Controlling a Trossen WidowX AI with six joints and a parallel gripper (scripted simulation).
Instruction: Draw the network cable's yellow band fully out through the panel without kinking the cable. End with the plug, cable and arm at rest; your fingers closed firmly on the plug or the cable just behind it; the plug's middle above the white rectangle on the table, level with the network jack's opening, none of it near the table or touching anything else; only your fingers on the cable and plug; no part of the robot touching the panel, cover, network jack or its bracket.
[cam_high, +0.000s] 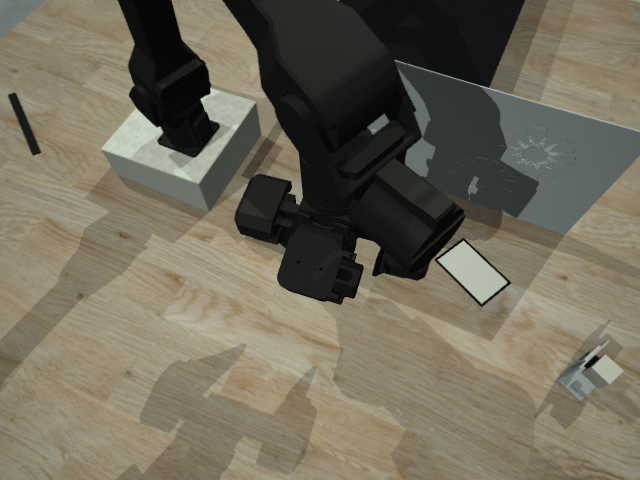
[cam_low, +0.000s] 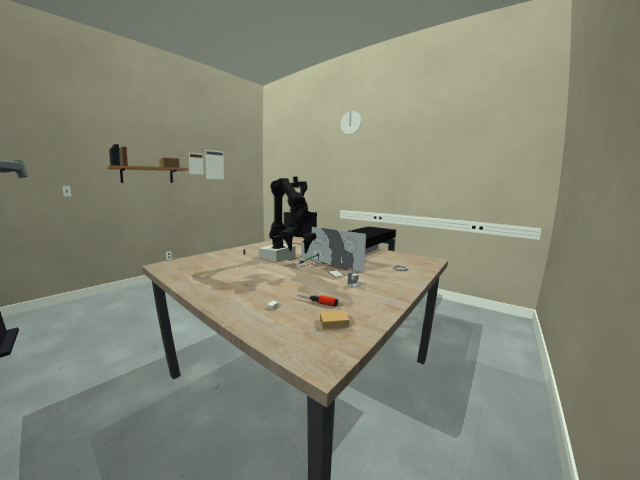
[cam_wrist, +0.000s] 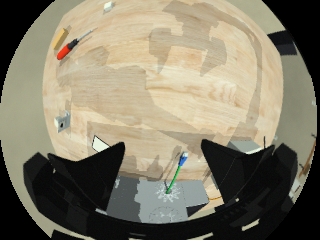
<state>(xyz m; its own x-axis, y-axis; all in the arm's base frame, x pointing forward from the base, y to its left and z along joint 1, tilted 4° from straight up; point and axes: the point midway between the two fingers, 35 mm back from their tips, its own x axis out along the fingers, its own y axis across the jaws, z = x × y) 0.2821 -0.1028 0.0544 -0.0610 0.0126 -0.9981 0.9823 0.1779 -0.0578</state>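
Right now the blue plug is 7 cm behind my hand, 9 cm to the left of it and 12 cm below it. From my hand the other things lie so: screwdriver (29 cm ahead, 19 cm to the right, 13 cm below); small white block (21 cm ahead, 33 cm to the right, 13 cm below); white rectangle (15 cm ahead, 12 cm to the left, 14 cm below).
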